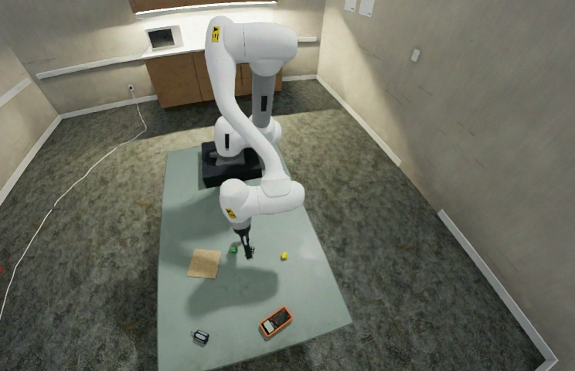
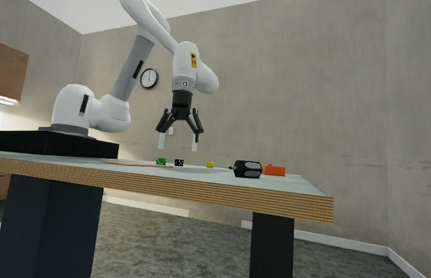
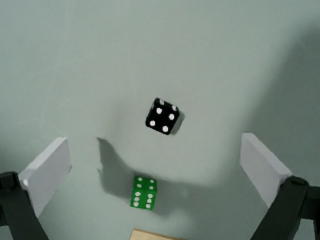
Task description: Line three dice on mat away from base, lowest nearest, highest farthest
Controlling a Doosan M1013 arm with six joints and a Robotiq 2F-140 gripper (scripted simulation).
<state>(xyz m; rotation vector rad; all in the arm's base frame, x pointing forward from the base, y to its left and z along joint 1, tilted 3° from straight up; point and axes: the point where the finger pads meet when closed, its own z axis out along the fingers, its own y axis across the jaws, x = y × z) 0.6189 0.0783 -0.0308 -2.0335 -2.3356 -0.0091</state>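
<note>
My gripper is now 20 mm to the right of the black die and 60 mm above it. From my hand the other things lie so: yellow die 60 mm ahead, 170 mm to the left, 60 mm below; green die 10 mm behind, 70 mm to the right, 60 mm below; tan mat 40 mm ahead, 220 mm to the right, 70 mm below.
</note>
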